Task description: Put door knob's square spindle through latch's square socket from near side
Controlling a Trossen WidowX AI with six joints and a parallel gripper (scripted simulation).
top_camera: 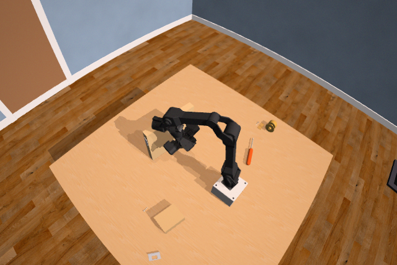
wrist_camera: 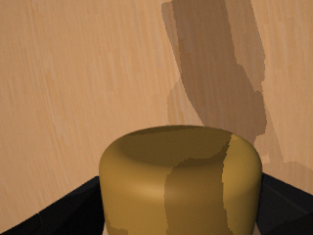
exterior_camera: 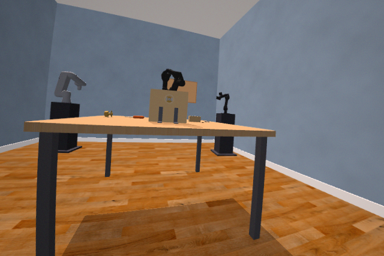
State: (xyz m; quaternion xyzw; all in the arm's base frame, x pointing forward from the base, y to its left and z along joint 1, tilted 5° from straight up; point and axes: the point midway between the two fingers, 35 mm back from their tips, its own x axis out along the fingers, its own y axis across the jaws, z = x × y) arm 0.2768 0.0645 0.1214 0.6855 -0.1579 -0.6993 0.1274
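Right now my hand is 13 cm short of the square socket, 1 cm to the left of it and 3 cm above it. From my hand the other things lie so: upright wooden slab: 13 cm ahead, 1 cm to the right, 6 cm below; then orange screwdriver: 22 cm behind, 34 cm to the right, 20 cm below; then small wood block: 21 cm behind, 28 cm to the left, 18 cm below.
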